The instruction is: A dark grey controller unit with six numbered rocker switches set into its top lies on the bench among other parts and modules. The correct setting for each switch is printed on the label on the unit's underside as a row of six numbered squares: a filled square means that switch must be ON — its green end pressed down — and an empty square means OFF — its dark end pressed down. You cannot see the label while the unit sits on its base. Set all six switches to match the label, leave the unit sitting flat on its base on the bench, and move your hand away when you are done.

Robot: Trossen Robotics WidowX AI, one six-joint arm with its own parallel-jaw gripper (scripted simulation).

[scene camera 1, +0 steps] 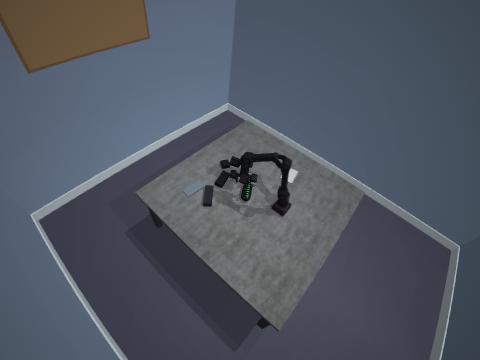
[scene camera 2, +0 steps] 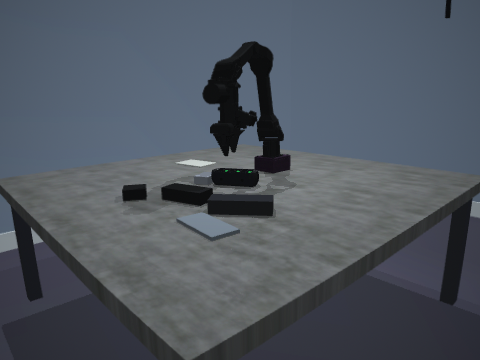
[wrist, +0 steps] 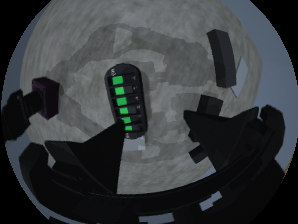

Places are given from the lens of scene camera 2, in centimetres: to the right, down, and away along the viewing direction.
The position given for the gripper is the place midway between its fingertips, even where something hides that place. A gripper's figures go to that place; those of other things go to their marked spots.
gripper [scene camera 2: 230, 154]: -3, -8, 112
light grey plate [scene camera 2: 205, 225]: -8, 10, 79
